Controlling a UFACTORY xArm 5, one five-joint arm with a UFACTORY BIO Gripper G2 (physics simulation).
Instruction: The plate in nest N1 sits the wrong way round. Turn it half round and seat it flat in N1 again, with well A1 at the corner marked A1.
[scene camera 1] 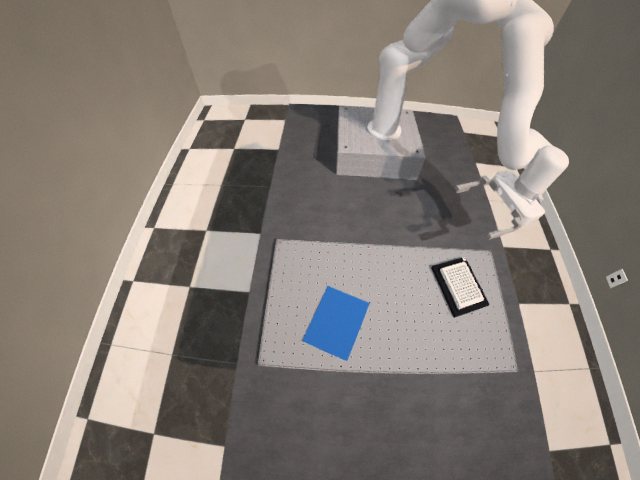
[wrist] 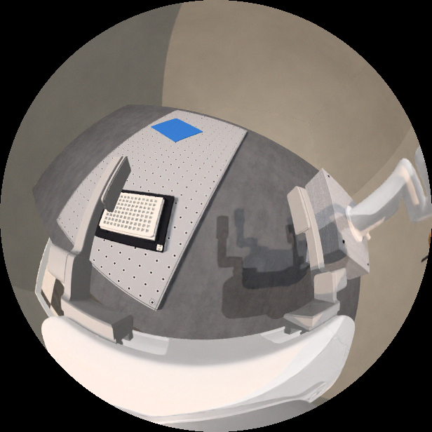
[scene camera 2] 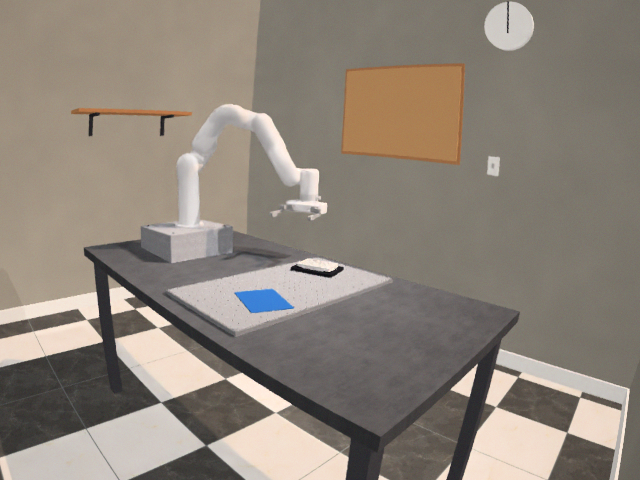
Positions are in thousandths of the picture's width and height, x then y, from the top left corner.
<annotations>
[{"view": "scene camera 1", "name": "my gripper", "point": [737,441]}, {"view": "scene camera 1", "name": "white well plate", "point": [721,593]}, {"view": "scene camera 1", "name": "black nest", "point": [704,628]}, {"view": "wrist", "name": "my gripper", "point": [501,397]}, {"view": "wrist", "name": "white well plate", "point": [318,499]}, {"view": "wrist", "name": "black nest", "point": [321,561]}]
</annotations>
